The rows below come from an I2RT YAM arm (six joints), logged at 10 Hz.
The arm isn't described. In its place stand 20 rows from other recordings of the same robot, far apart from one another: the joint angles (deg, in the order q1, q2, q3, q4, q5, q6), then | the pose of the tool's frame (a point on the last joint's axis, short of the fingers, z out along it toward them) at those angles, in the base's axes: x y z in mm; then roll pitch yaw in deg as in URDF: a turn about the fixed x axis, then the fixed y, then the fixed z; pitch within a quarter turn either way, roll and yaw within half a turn.
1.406, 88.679, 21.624, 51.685, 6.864, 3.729 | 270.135, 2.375, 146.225, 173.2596, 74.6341, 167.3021
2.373, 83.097, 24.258, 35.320, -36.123, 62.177 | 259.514, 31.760, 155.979, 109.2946, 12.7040, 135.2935
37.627, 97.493, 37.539, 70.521, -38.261, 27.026 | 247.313, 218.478, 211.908, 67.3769, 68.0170, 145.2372
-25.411, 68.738, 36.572, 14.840, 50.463, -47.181 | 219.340, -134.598, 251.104, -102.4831, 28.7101, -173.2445
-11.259, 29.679, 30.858, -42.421, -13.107, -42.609 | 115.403, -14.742, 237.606, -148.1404, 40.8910, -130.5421
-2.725, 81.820, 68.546, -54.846, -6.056, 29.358 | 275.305, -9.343, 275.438, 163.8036, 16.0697, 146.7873
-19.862, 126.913, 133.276, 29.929, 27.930, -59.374 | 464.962, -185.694, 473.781, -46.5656, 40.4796, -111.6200
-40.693, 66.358, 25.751, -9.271, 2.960, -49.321 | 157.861, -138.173, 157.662, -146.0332, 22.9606, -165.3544
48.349, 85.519, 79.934, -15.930, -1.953, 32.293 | 232.360, 263.071, 372.378, 125.8332, 51.2376, 169.8302
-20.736, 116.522, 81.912, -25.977, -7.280, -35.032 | 401.212, -147.070, 164.722, -167.5025, 27.7422, -160.6932
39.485, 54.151, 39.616, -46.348, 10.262, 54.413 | 135.745, 103.623, 228.830, 160.4571, 24.1883, 158.1735
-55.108, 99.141, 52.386, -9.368, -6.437, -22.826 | 194.600, -272.058, 145.984, -171.0147, 33.3579, 152.3775
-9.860, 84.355, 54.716, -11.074, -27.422, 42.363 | 314.820, -38.077, 238.331, 128.3154, 20.9562, 130.3125
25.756, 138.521, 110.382, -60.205, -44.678, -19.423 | 407.924, 224.605, 126.451, 137.4161, 15.1278, -140.0653
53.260, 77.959, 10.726, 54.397, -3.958, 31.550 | 130.732, 179.244, 144.672, 112.9565, 55.3725, 166.5350
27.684, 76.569, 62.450, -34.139, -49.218, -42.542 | 231.582, 151.942, 296.139, -176.0233, 60.7548, -87.6302
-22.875, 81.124, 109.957, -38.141, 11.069, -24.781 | 248.375, -112.208, 527.434, -109.7616, 61.9998, -141.6876
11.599, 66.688, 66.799, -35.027, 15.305, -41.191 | 246.042, 40.908, 354.415, -130.1817, 31.1688, -120.4665
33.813, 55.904, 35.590, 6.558, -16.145, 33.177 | 183.669, 134.931, 277.605, 111.2658, 50.9679, 157.2303
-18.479, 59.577, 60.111, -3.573, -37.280, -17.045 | 227.752, -53.376, 398.007, -99.1462, 74.6103, -79.9836
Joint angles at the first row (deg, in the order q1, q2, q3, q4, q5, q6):
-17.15 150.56 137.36 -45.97 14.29 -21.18
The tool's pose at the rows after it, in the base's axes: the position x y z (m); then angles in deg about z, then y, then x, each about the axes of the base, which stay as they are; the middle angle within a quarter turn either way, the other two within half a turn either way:
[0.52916 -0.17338 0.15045 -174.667 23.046 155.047]
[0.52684 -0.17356 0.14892 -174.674 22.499 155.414]
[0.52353 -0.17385 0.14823 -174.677 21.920 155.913]
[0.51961 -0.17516 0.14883 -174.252 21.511 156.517]
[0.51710 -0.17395 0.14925 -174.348 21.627 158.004]
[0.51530 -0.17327 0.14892 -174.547 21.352 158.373]
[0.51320 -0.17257 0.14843 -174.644 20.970 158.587]
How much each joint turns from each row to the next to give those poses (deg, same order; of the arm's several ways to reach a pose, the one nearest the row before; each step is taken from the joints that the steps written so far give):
-0.06 -0.08 -0.55 0.00 0.48 0.11
-0.09 -0.48 -1.12 0.01 -0.10 0.22
-0.15 -0.79 -1.50 -0.01 -0.24 0.24
-0.28 -0.97 -1.57 0.03 -0.46 0.55
-0.04 -0.79 -1.26 -0.03 -1.32 0.53
-0.01 -0.47 -0.87 0.00 -0.19 0.02
0.01 -0.54 -1.03 0.06 -0.02 0.07

